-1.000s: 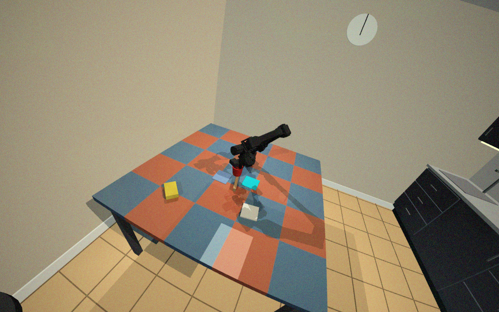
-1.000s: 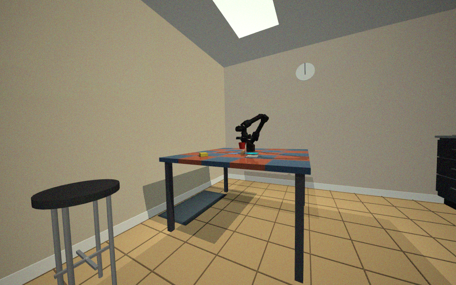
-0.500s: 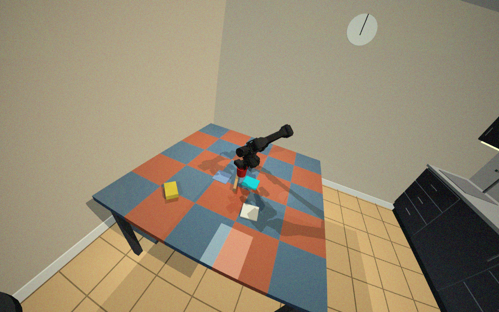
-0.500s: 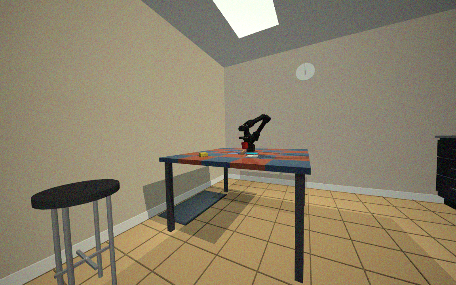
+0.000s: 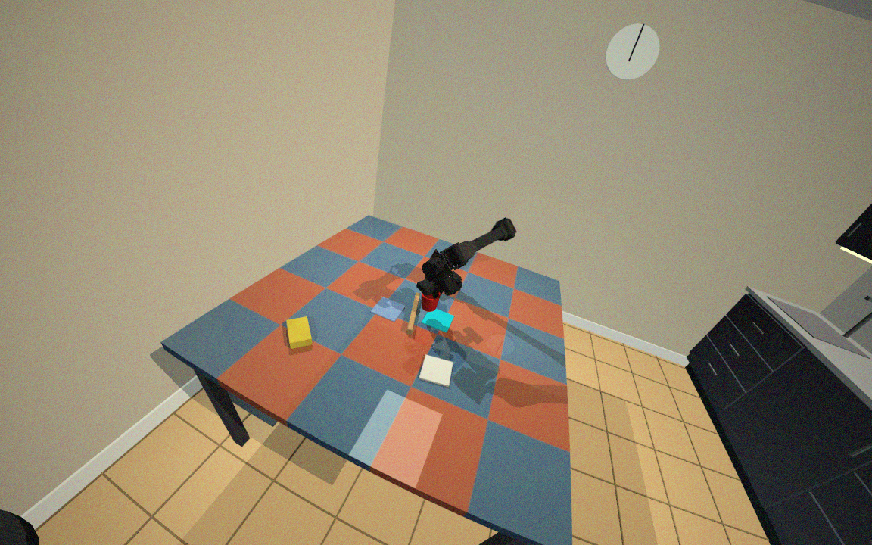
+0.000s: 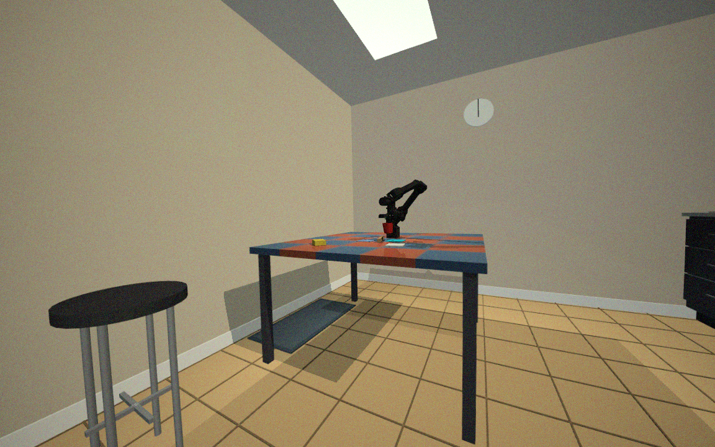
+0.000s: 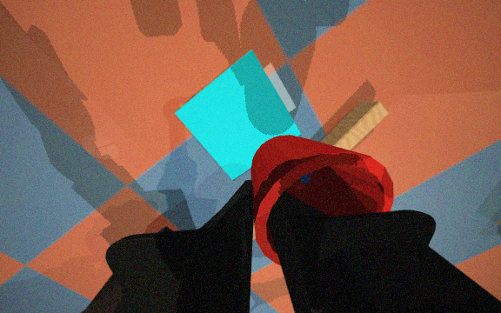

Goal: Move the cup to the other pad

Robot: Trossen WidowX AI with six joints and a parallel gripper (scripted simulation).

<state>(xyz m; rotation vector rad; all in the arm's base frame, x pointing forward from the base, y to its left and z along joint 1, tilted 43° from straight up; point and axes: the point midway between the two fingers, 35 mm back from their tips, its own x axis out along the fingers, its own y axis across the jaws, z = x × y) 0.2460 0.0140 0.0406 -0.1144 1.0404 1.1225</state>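
Right now the cyan pad is 1 cm ahead of my gripper tip, 3 cm to the left of it and 10 cm below it. The rest, counted from my gripper tip: red cup: 2 cm ahead, 2 cm to the right; then wooden bar: 3 cm ahead, 7 cm to the right, 9 cm below; then light blue pad: 4 cm ahead, 18 cm to the right, 10 cm below.
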